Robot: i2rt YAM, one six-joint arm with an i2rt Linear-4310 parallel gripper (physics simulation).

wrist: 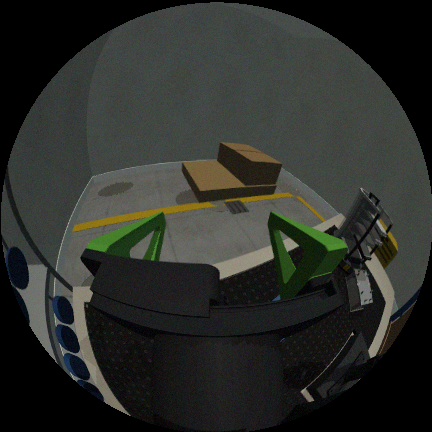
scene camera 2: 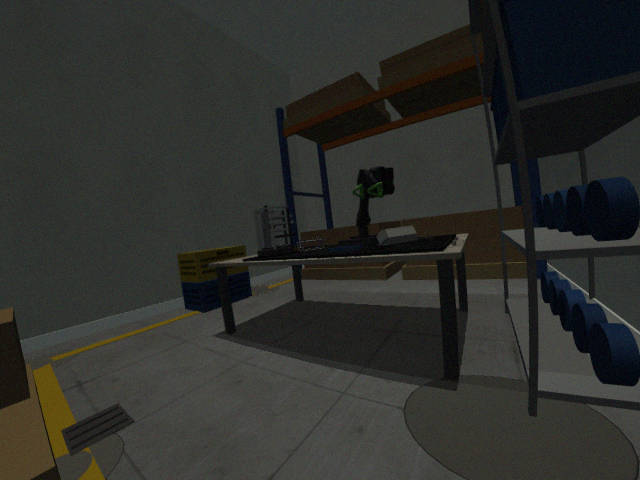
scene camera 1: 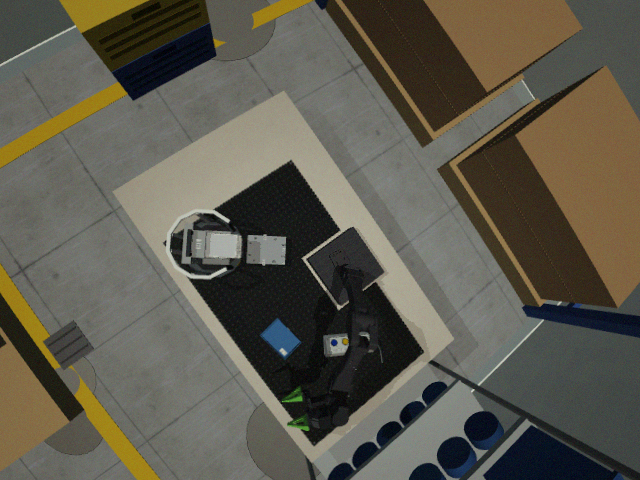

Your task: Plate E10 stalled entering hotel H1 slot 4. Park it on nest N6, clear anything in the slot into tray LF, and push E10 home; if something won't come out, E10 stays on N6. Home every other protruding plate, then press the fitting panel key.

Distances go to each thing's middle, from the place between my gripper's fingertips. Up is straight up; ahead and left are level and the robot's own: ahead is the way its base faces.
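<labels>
Relative to the blue pad [scene camera 1: 277, 334], my hand is 18 cm to the left, 10 cm past and 26 cm above. Round plate rack [scene camera 1: 186, 239]: 66 cm to the right of my hand, 4 cm behind it, 11 cm below it. Grey metal plate [scene camera 1: 269, 249]: well to the right of my hand, a good way behind it and a good way below it.
</labels>
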